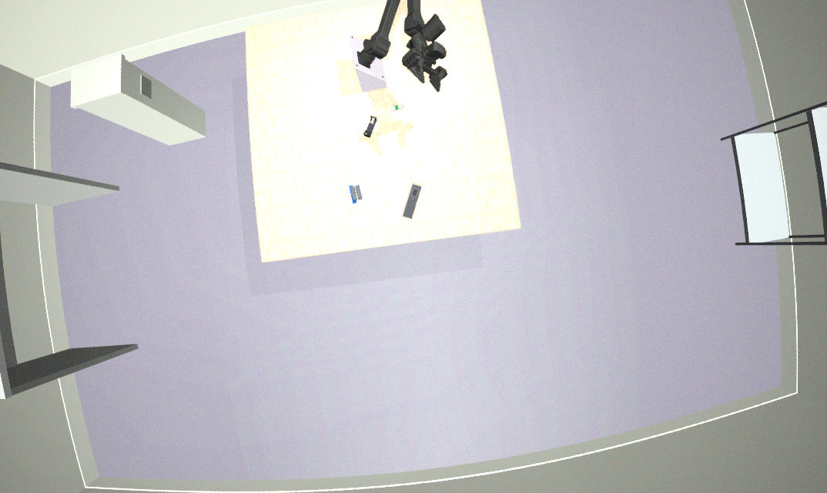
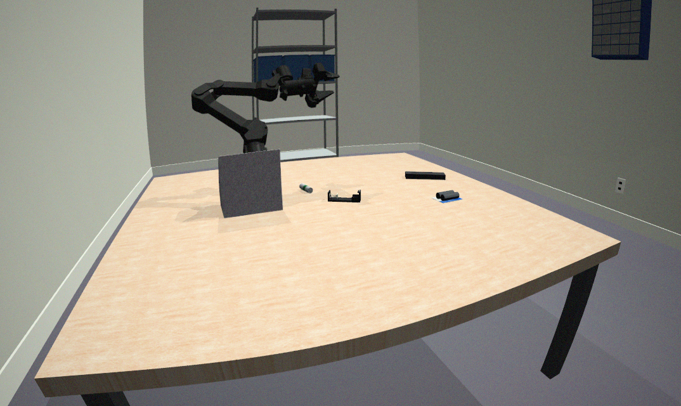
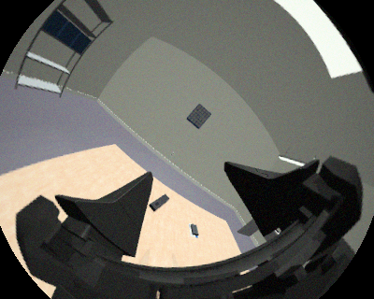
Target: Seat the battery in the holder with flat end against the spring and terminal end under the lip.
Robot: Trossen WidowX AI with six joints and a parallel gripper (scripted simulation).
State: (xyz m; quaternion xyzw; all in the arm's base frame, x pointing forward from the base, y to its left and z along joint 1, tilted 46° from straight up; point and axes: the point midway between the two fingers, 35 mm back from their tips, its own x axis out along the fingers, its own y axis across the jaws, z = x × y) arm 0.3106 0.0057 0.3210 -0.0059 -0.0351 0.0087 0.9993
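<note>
Right now my gripper tip is 350 mm above the battery, 160 mm past it and 120 mm to the left of it. Also, from my gripper tip: long dark bar 350 mm below, 320 mm ahead, 120 mm to the right.
</note>
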